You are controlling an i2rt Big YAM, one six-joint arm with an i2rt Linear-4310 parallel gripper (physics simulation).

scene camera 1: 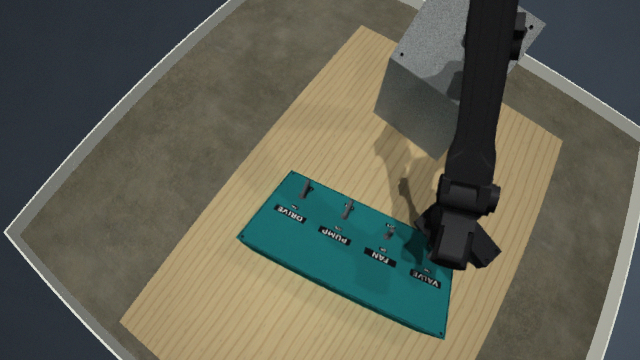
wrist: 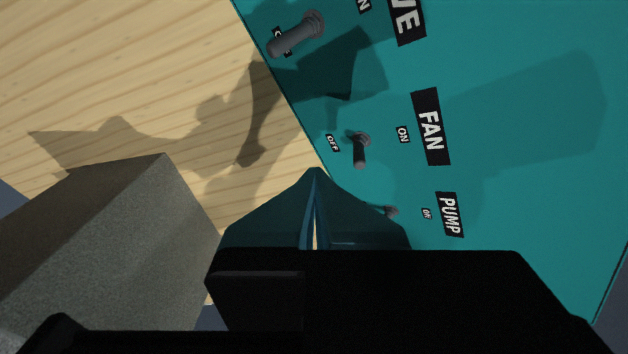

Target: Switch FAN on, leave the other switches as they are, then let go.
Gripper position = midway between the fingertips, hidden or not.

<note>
In view: the gripper [wrist: 314,176] and a teal panel [scene camera 1: 352,256].
The teal panel is seen too in the wrist view [wrist: 481,132].
</note>
